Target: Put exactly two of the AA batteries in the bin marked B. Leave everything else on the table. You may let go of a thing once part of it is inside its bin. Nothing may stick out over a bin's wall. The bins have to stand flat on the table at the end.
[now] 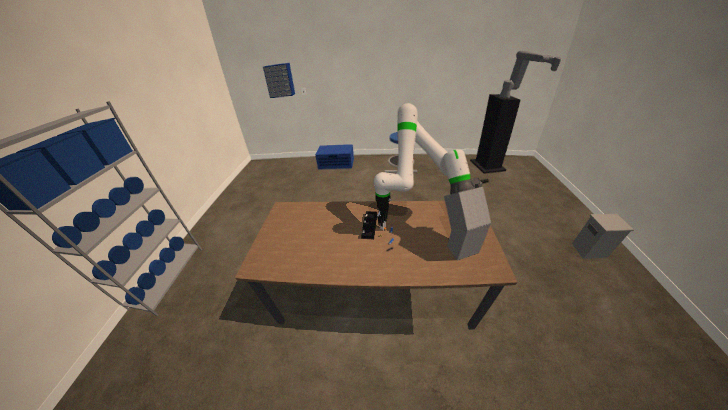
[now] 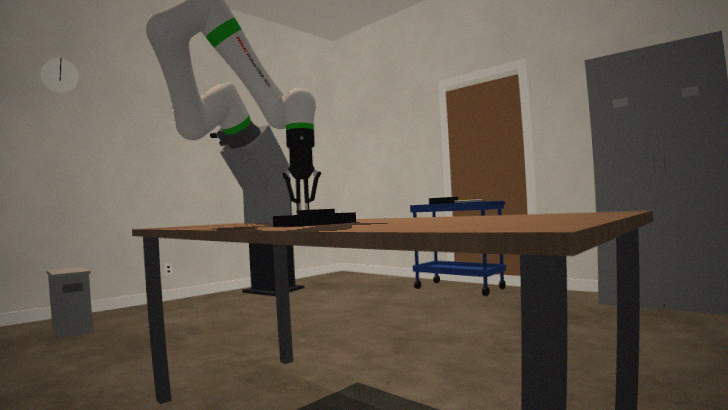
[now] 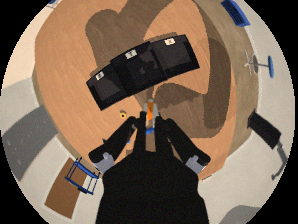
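Right now my hand is 30 mm past the blue AA battery, 140 mm to the right of it and 30 mm above it. From my hand the other things lie so: small dark piece: 200 mm to the left, 30 mm below; orange battery: 30 mm below.
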